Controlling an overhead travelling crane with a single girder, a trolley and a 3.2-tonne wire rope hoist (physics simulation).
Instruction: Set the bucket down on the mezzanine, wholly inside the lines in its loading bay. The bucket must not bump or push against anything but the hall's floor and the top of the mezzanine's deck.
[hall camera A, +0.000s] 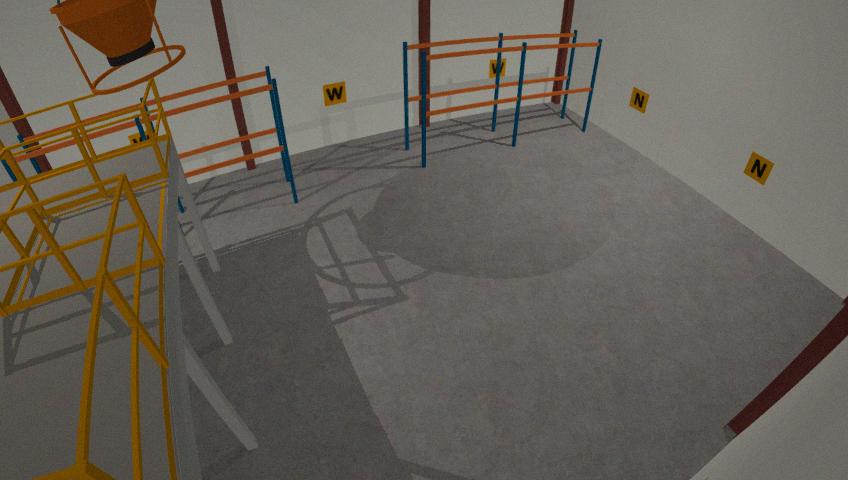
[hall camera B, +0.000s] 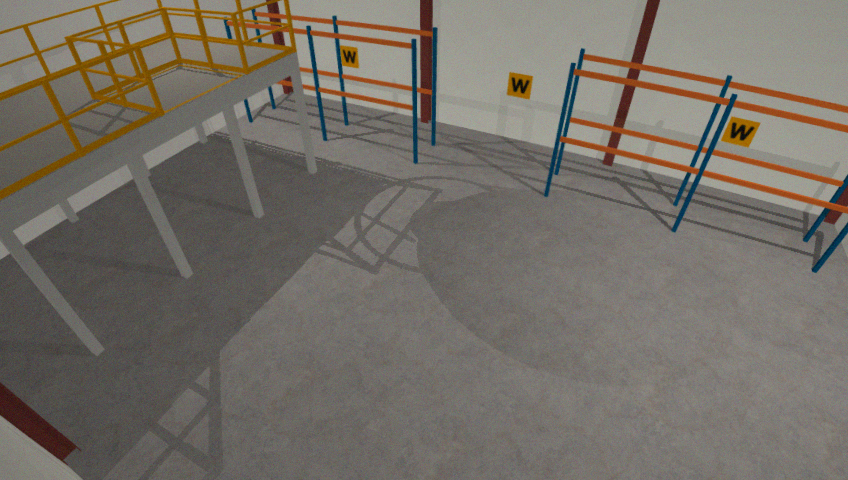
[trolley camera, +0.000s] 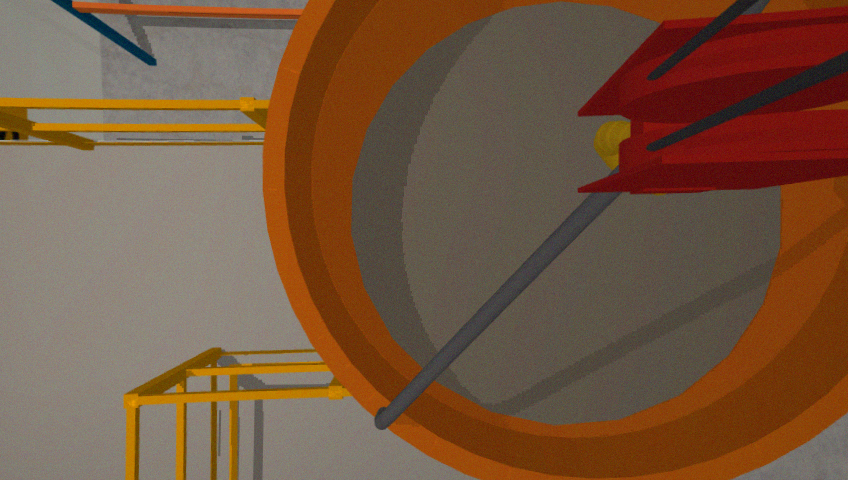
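Note:
The orange bucket hangs upright at the upper left in hall camera A; its top is cut off. Its base ring seems to be above the height of the yellow rails, with its lower edge close to a rail top in that view. It does not show in hall camera B. My hook, yellow under the red block, holds the bucket's grey bail in the trolley camera. The grey mezzanine has yellow guard rails. The bay's lines cannot be made out; the bucket hides part of what lies below it.
Yellow railings stand left of the bucket in the trolley camera, above and below a rail-free stretch. A yellow rail frame stands at the deck's edge. Blue and orange racks stand along the W wall.

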